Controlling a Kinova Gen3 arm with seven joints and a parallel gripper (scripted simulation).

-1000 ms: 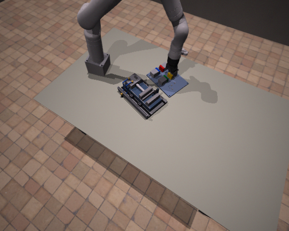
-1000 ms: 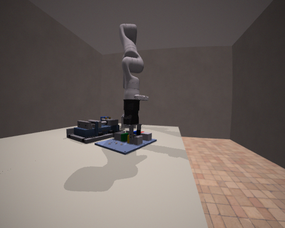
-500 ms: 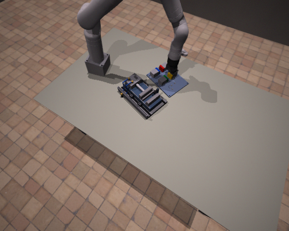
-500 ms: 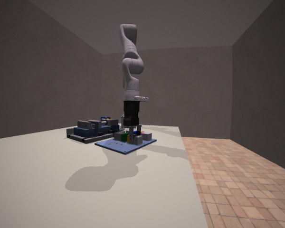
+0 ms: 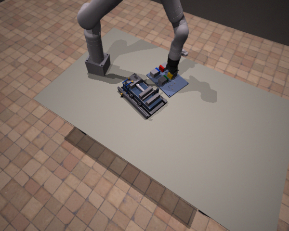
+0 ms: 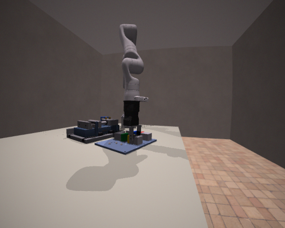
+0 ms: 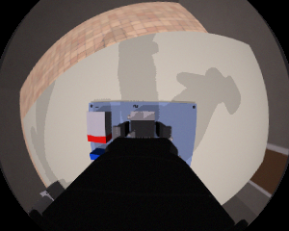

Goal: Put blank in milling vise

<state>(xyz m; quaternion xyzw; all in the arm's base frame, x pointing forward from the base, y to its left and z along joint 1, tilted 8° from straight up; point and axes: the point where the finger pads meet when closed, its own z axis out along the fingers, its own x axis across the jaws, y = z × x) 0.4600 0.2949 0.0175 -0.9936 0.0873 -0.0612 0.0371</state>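
The yellow-ended blank is 20 mm below my hand. The rest, counted from my hand: green-ended blank: 20 mm behind, 90 mm to the right, 20 mm below; then red-ended blank: 90 mm behind, 10 mm to the left, 20 mm below; then blue plate: 10 mm behind, 40 mm to the right, 40 mm below.
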